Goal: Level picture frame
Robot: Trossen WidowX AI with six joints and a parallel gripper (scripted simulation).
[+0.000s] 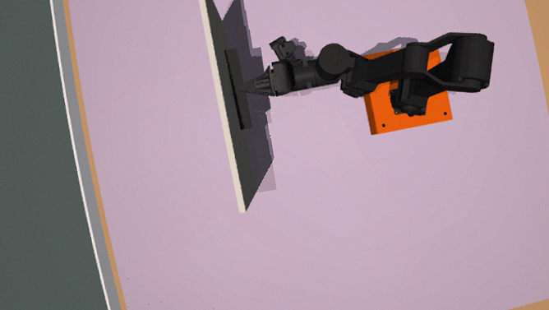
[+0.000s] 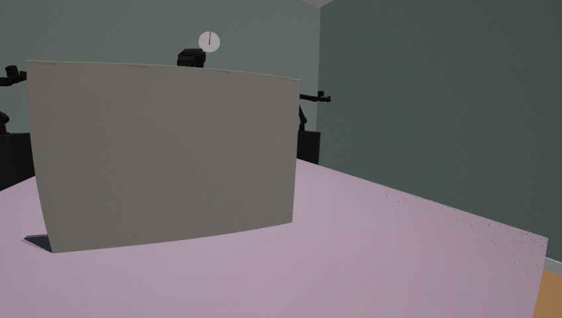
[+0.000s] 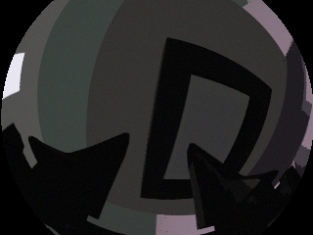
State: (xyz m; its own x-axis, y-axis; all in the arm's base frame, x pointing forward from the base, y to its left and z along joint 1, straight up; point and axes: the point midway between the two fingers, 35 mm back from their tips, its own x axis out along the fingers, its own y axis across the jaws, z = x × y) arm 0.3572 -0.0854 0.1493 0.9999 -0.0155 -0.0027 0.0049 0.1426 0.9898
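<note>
My gripper tip is 50 mm above the picture frame, 10 mm to the left of it and 10 mm short of it. Round my gripper tip: wall panel (60 mm below, 20 mm ahead, 10 mm to the left).
</note>
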